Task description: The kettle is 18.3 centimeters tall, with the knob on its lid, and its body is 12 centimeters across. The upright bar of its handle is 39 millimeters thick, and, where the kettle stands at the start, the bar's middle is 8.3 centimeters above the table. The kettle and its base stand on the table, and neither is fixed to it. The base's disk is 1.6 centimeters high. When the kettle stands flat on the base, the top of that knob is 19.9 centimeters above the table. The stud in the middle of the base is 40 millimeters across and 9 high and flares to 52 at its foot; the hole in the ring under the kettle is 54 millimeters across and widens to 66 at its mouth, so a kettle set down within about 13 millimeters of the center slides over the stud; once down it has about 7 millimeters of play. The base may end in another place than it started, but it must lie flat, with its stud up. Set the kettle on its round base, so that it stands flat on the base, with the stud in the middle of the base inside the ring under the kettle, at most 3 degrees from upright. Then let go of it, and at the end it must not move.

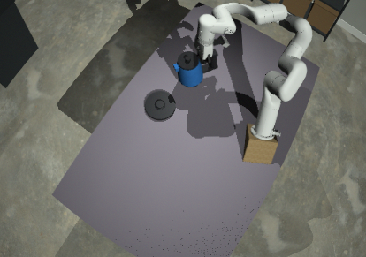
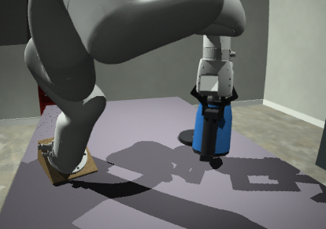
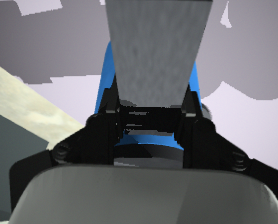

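Now: the blue kettle 5 cm below my hand, 2 cm to the left of it and 2 cm ahead of it. Also, from my hand: round black base: 22 cm to the left, 18 cm below, 12 cm ahead.
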